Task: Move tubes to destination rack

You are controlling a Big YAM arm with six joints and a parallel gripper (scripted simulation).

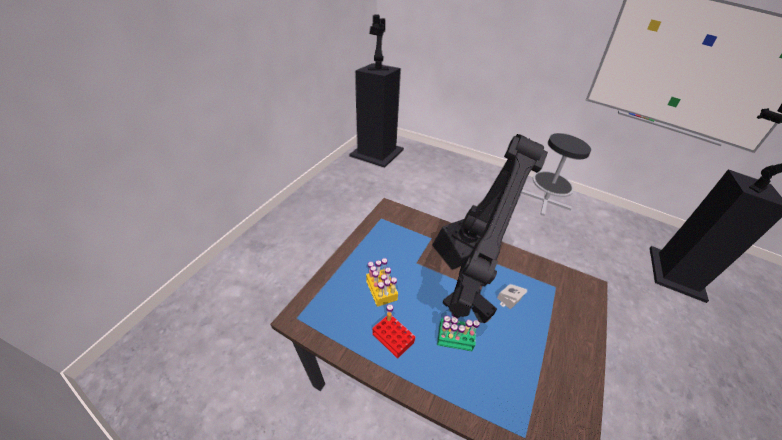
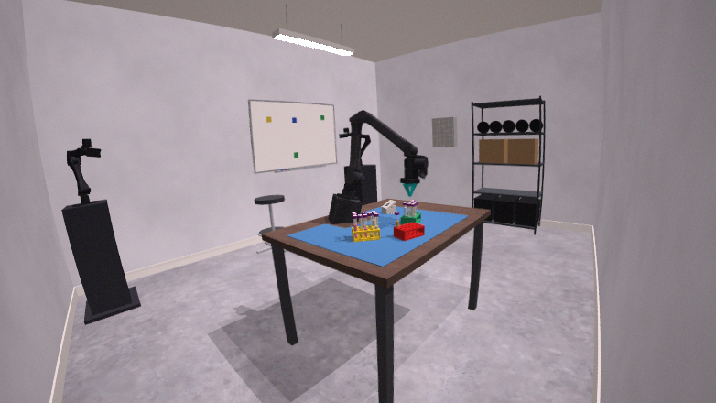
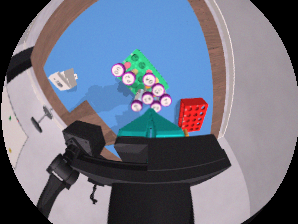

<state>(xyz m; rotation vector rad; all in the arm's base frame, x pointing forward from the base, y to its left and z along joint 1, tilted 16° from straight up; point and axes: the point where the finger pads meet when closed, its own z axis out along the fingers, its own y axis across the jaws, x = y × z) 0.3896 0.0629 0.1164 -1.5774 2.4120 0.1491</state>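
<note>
Right now my hand is 28 cm past the white DONE button box, 16 cm to the right of it and 14 cm above it. The rest, counted from my hand: yellow rack RB (31 cm to the right, 14 cm below, 6 cm behind); red rack QR (17 cm to the right, 14 cm below, 10 cm ahead); green rack RA (14 cm below, 3 cm to the left, 2 cm behind).
</note>
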